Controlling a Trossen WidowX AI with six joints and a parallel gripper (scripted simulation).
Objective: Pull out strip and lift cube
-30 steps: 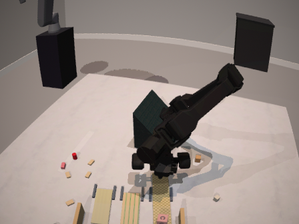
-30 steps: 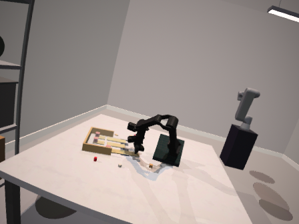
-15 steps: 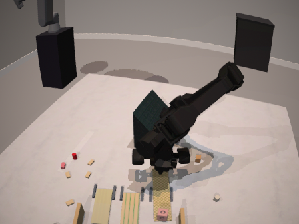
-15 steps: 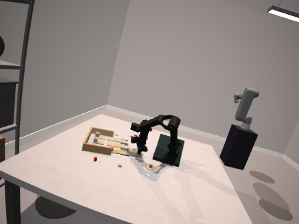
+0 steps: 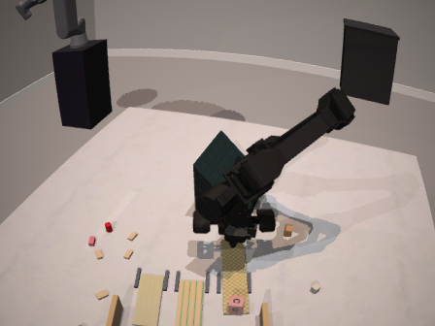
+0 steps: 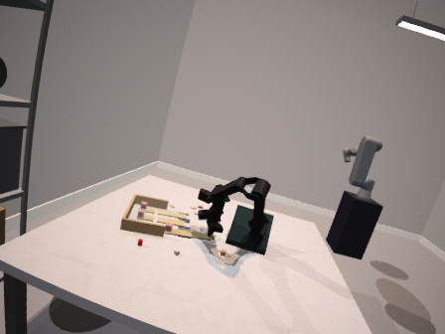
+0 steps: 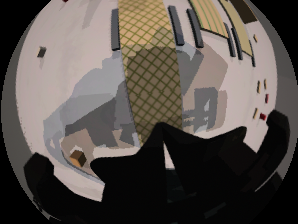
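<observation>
Now: gripper tip 9 cm short of the tan woven strip and 3 cm to the right of it. Round my gripper tip: pink block (11 cm ahead, 35 cm to the right); tan block (11 cm ahead, 24 cm to the right).
</observation>
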